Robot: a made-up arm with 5 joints.
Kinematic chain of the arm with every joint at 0, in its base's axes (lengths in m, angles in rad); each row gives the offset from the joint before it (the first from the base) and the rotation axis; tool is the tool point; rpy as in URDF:
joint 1: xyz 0 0 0.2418 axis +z
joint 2: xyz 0 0 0 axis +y
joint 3: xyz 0.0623 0 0.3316 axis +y
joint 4: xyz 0.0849 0 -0.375 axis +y
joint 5: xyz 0.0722 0 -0.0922 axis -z
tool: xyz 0 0 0 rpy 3.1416 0 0
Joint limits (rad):
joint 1: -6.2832..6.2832
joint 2: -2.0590..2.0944
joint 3: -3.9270..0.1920
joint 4: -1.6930..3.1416
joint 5: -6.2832..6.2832
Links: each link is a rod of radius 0.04 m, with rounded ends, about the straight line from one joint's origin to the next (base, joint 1, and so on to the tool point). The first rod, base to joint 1, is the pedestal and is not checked.
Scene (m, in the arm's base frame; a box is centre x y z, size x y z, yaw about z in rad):
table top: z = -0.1
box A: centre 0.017 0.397 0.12 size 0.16 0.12 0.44 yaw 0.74
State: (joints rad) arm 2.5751 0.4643 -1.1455 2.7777 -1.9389
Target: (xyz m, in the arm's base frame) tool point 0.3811 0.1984 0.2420
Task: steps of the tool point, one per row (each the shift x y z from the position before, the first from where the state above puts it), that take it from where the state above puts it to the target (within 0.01 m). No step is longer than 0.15 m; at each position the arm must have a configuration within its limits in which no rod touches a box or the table.
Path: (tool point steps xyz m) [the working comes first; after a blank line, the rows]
Joints at the target: 0.4800 0.5571 -1.2952 2.7314 -1.9389
Straight joint move there: touches box A.

1: 0.0557 0.0887 0.0525
2: 0.0835 0.0662 0.0561
3: 0.1013 0.0346 0.0584
4: 0.1058 -0.0020 0.0591
5: 0.1086 0.0022 -0.0593
6: 0.1058 -0.0356 -0.0607
7: 0.0889 -0.0699 -0.0608
8: 0.0608 -0.0953 -0.0597

